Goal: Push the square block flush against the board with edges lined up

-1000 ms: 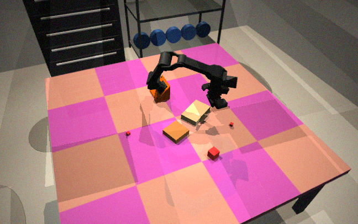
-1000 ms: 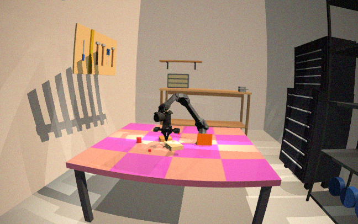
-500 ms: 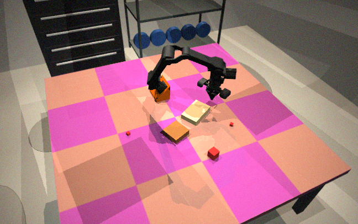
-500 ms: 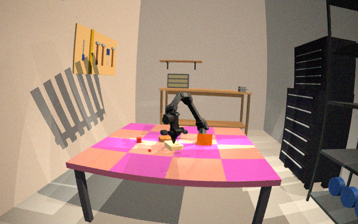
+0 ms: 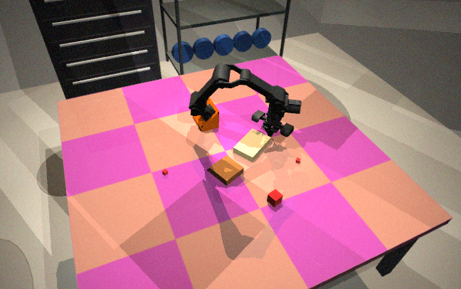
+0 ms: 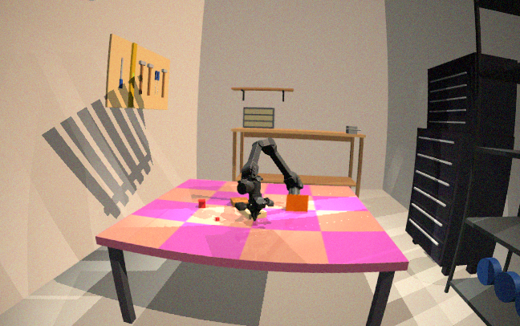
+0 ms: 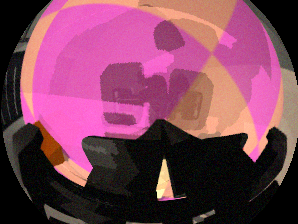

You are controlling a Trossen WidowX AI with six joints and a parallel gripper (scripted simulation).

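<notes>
The board lies 20 mm ahead of my gripper tip, 110 mm to the right of it and 10 mm above it. Also, from my gripper tip: square block (110 mm ahead, 270 mm to the right, 10 mm above); red cube (320 mm ahead, 170 mm to the right, 20 mm above).
</notes>
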